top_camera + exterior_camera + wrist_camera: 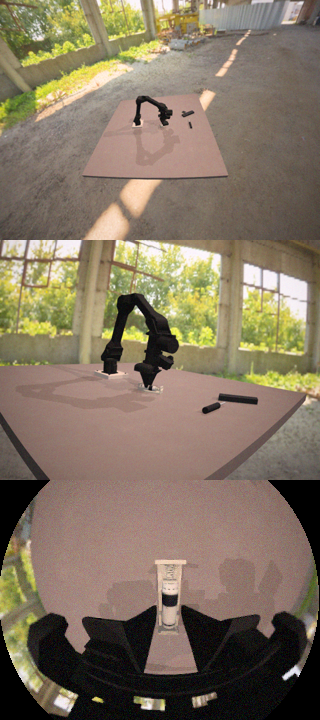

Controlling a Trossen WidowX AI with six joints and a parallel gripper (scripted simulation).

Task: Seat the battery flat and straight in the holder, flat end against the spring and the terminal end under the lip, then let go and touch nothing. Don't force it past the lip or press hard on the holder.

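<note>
My gripper tip is now right at the battery. The rest, counted from my gripper tip: black screwdriver 31 cm ahead, 5 cm to the right, 1 cm below.
</note>
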